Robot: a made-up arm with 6 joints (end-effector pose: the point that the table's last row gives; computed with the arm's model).
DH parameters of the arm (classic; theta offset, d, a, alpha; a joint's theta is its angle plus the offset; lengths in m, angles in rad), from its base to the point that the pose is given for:
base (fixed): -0.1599 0 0.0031 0
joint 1: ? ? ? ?
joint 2: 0.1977 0 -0.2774 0
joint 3: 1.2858 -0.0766 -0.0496 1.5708
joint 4: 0 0.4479 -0.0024 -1.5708
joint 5: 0 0.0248 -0.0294 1.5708
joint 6: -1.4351 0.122 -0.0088 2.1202
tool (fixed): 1.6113 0.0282 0 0
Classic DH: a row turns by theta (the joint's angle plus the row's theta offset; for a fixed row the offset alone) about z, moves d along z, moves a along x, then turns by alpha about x.
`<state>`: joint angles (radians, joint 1 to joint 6).
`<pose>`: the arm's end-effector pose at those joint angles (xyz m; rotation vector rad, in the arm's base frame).
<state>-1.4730 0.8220 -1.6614 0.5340 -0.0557 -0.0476</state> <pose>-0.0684 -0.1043 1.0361 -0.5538 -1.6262 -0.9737</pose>
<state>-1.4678 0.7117 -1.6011 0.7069 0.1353 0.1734</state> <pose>-0.0740 -0.0766 1.0262 -0.0841 -1.6945 -0.8268</pose>
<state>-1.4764 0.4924 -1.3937 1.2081 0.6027 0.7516</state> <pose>-0.0488 -0.0623 0.9657 1.1669 -1.4991 -0.4453</pose>
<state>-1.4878 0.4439 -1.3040 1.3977 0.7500 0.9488</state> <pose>-0.0316 -0.0720 0.9367 1.5862 -1.3190 -0.3305</pose>
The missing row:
joint 1: 0.1599 0.2867 0.0055 -1.5708
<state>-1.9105 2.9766 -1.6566 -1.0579 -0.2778 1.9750</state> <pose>-0.2024 -0.4964 -0.2103 1.3011 -0.5105 -2.2659</pose>
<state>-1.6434 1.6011 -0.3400 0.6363 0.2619 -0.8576</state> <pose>-0.0709 -0.3644 0.0730 0.7188 0.5382 -1.3281</pose>
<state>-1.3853 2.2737 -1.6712 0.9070 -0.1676 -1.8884</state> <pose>0.0674 -0.7576 0.2824 -0.6894 0.4953 -0.9841</pose>
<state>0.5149 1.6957 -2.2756 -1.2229 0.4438 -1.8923</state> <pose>0.5072 0.1838 0.8879 -2.7628 -0.2924 0.1462</pose>
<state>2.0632 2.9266 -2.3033 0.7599 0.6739 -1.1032</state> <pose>-0.3561 0.7016 0.0578 -0.4177 0.4106 2.6010</pose>
